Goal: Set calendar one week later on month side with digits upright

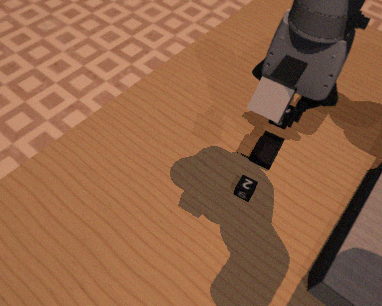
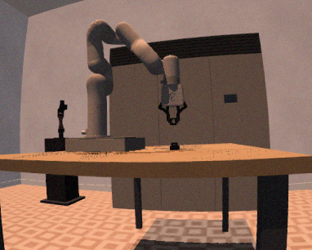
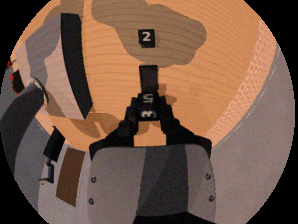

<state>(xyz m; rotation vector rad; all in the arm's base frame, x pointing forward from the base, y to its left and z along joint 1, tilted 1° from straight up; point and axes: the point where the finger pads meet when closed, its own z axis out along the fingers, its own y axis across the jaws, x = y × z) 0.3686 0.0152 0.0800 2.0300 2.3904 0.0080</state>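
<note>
Right now my hand is 120 mm above the black digit cube, 90 mm to the right of it and 10 mm past it. The rest, counted from my hand: black cube (10 mm below).
</note>
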